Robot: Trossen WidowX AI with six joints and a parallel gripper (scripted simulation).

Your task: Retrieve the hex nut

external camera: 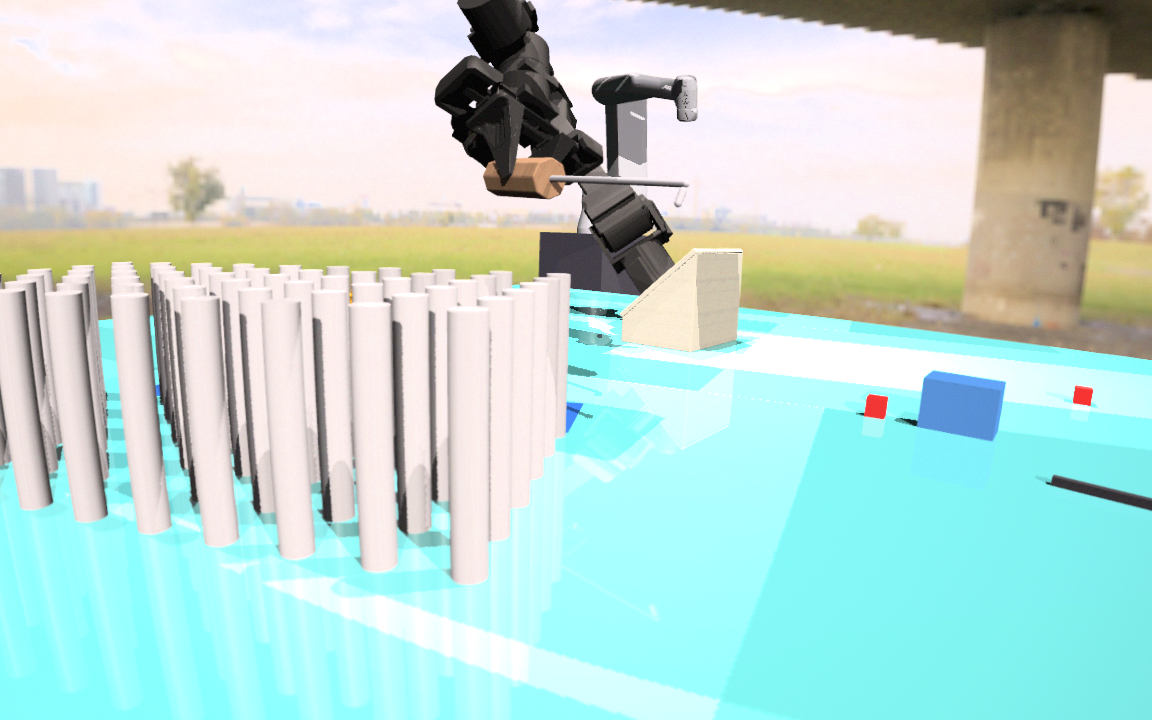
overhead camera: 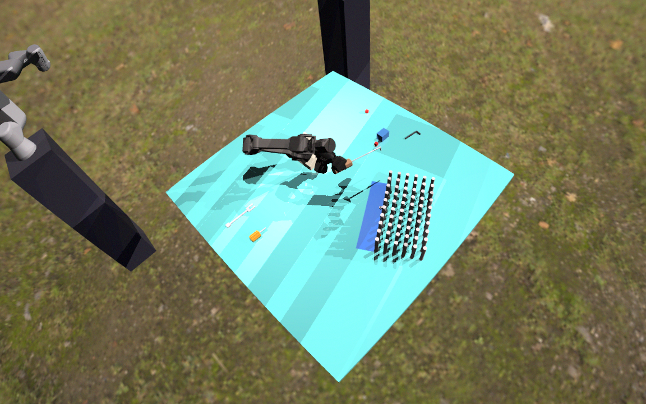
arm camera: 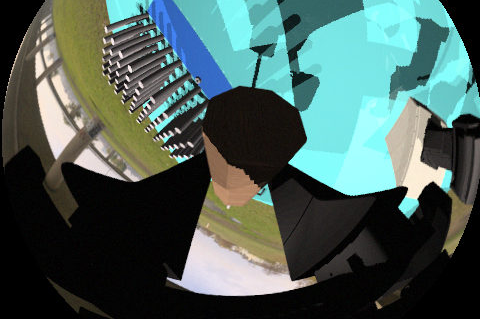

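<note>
My gripper tip is 2 cm short of the wooden-handled hook tool and 10 cm to the right of it. The rest, counted from my gripper tip: blue cube: 9 cm behind, 39 cm to the left, 16 cm below; tiny grey hex nut: 19 cm ahead, 4 cm to the left, 17 cm below; blue taped strip: 19 cm ahead, 1 cm to the right, 18 cm below.
</note>
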